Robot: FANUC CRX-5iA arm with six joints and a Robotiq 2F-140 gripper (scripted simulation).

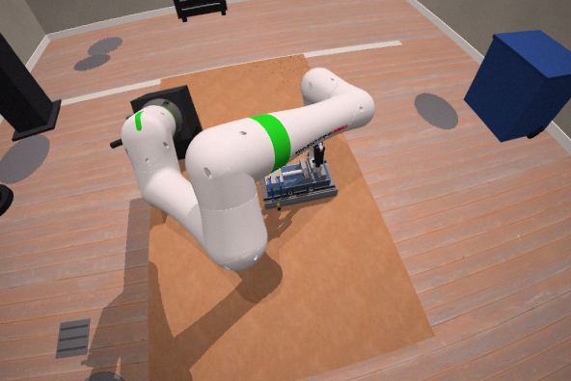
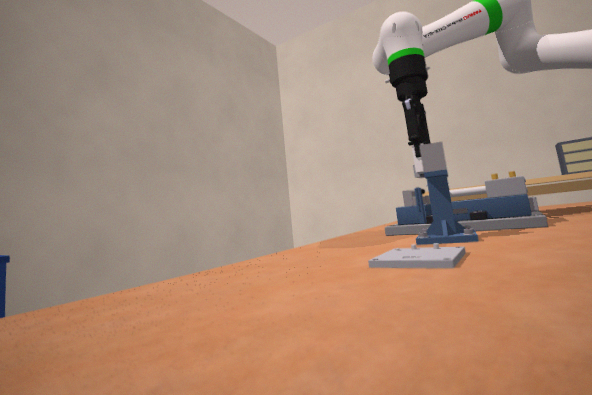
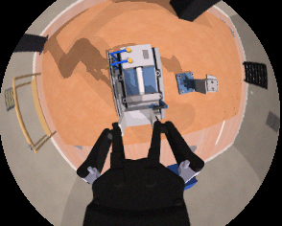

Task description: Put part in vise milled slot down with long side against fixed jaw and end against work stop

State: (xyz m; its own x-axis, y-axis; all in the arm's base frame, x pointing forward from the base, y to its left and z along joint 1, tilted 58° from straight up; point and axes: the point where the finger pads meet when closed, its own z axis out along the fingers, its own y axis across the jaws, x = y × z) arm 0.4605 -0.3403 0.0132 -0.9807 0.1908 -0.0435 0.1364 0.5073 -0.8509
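My hand is 30 mm above the part. Round my hand: air cylinder (160 mm behind, 90 mm below, 40 mm to the left); vise base (130 mm below, 60 mm behind, 30 mm to the left).
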